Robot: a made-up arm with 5 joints.
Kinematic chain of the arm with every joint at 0, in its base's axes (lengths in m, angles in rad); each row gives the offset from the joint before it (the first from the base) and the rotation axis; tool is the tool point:
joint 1: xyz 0 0 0.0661 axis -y
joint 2: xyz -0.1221 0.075 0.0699 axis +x
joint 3: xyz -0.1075 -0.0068 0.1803 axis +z
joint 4: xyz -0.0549 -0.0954 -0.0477 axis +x
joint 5: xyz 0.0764 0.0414 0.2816 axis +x
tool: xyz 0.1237 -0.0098 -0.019
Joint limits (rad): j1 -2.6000..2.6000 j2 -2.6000..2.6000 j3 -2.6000..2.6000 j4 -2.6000..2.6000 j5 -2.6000..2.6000
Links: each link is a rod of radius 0.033 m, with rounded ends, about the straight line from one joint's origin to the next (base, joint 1, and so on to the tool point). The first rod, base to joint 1, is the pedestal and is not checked.
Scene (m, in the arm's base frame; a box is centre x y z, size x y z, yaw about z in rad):
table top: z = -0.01
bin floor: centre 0.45 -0.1 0 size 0.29 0.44 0.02 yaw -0.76
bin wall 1: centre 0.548 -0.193 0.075 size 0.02 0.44 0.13 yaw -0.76
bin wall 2: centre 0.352 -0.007 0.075 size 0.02 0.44 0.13 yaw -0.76
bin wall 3: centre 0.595 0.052 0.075 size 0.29 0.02 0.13 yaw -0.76
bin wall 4: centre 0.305 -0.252 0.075 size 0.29 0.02 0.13 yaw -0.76
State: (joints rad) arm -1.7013 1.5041 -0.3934 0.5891 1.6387
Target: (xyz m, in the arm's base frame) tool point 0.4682 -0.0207 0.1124
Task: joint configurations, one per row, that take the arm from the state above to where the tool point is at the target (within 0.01 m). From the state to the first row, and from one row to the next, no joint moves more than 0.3 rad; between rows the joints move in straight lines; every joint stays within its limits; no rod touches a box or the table.
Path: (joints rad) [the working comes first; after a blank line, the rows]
Joints at the target: -1.6507 0.1893 0.0513 -0.0478 1.7209
Straight joint move there: touches bin wall 4.

1: -1.6462 1.2314 -0.3755 0.5354 1.6687
2: -1.5911 0.9588 -0.3577 0.4817 1.6988
3: -1.5361 0.6861 -0.3398 0.4279 1.7288
4: -1.4810 0.4134 -0.3220 0.3742 1.7588
5: -1.4259 0.1408 -0.3041 0.3205 1.7889
6: -1.3708 -0.1319 -0.2863 0.2668 1.8189
7: -1.5108 0.0287 -0.1175 0.1095 1.7699
8: -1.6507 0.1893 0.0513 -0.0478 1.7209

